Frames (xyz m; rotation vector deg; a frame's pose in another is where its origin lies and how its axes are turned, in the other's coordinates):
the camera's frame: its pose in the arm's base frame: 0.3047 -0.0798 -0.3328 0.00 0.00 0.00
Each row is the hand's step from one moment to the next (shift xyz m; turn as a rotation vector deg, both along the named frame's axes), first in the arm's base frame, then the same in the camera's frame.
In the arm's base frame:
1: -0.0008 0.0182 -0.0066 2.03 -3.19 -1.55
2: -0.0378 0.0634 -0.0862 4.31 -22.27 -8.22
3: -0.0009 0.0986 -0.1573 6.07 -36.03 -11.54
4: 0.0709 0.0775 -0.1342 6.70 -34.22 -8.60
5: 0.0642 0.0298 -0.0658 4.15 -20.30 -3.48
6: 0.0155 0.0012 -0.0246 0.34 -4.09 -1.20
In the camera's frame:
1: -0.0008 0.0182 -0.0066 2.03 -3.19 -1.55
2: -0.0378 0.0634 -0.0862 4.31 -22.27 -8.22
3: -0.0009 0.0986 -0.1573 6.07 -36.03 -11.54
4: 0.0709 0.0775 -0.1342 6.70 -34.22 -8.60
5: 0.0642 0.0298 -0.0658 4.15 -20.30 -3.48
6: 0.0155 0.0012 -0.0246 0.34 -4.09 -1.20

